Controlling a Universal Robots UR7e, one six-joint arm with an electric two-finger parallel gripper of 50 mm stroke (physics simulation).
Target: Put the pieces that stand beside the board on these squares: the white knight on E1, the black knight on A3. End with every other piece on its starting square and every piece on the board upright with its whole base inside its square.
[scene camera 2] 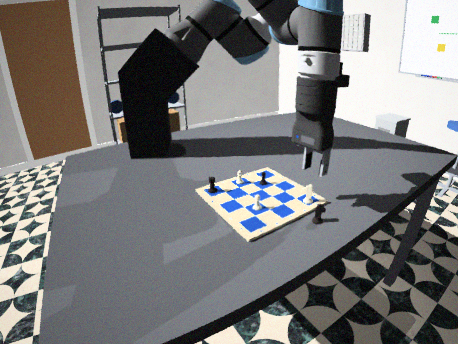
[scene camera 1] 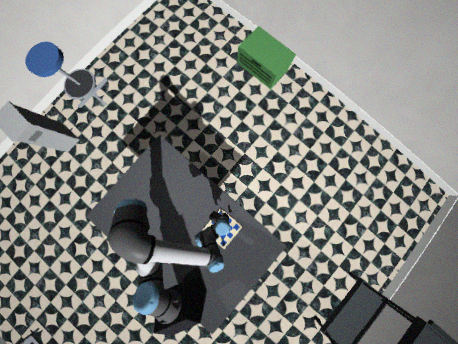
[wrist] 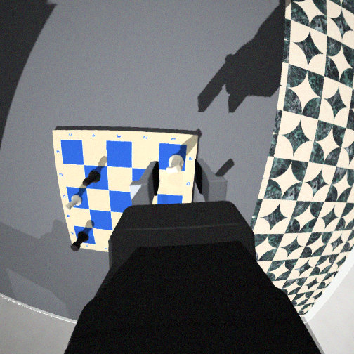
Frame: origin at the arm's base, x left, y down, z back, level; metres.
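Where they show: gripper, fingertip midpoint: (scene camera 2: 314, 171); arm's base, link origin: (scene camera 2: 179, 48) (scene camera 1: 169, 305).
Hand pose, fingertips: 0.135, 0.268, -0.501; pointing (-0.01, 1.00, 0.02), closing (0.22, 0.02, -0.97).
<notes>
Things, the pixels of their top centre, and the offset from my fingertips, as dx, dy, dz. "*": a spot on its surface instead.
- white knight, top centre: (scene camera 2: 309, 185) -0.009, +0.031, +0.000
- black knight, top centre: (scene camera 2: 320, 204) -0.033, +0.037, -0.062
- Square A3, surface spot: (scene camera 2: 231, 206) * -0.164, +0.071, +0.063
- black rook, top centre: (scene camera 2: 211, 178) -0.175, +0.038, +0.143
- black piece, top centre: (scene camera 2: 263, 171) -0.052, +0.039, +0.118
The white knight (scene camera 2: 309, 194) (wrist: 175, 162) stands upright on the blue corner square E1 of the board (scene camera 2: 227, 219) (wrist: 150, 134), its base appearing inside the square. My gripper (scene camera 2: 315, 171) (wrist: 176, 170) is open and empty, pointing down above that corner, clear of the knight. The black knight (scene camera 2: 318, 214) stands upright on the table beside the board, off the E1 corner; in the wrist view it is hidden behind a finger, with its shadow showing. Square A3 (scene camera 2: 231, 206) is bare in scene camera 2. In scene camera 1 the arm hides much of the board (scene camera 1: 231, 241).
A black rook (scene camera 2: 212, 184) stands on A5, a white piece (scene camera 2: 239, 176) (wrist: 75, 201) on C5, a black piece (scene camera 2: 263, 178) (wrist: 92, 177) on D4 and a white piece (scene camera 2: 257, 202) on B2. The table edge (scene camera 2: 280, 270) lies beyond the black knight.
</notes>
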